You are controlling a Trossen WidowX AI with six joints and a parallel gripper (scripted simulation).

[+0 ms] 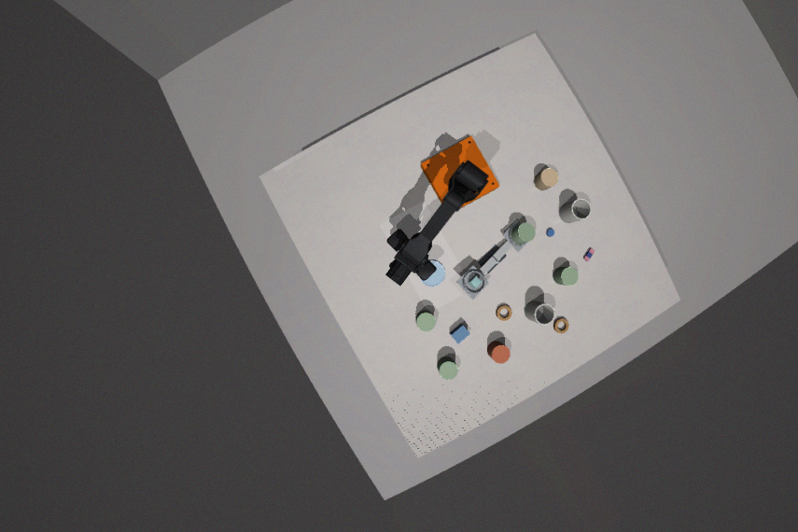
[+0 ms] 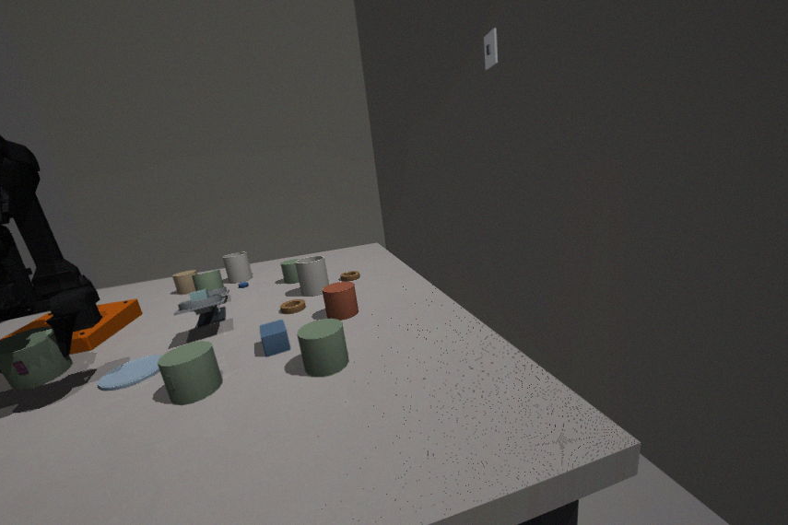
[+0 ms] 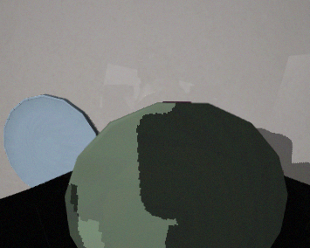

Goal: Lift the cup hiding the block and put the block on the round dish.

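My gripper tip is now 20 mm to the left of the green cup and 10 mm below it. The rest, counted from my gripper tip: light blue round dish: 110 mm ahead, 70 mm below, 20 mm to the left; then pale teal block: 220 mm ahead, 110 mm to the left, 20 mm above; then red cylinder: 510 mm ahead, 30 mm to the left, 30 mm below.
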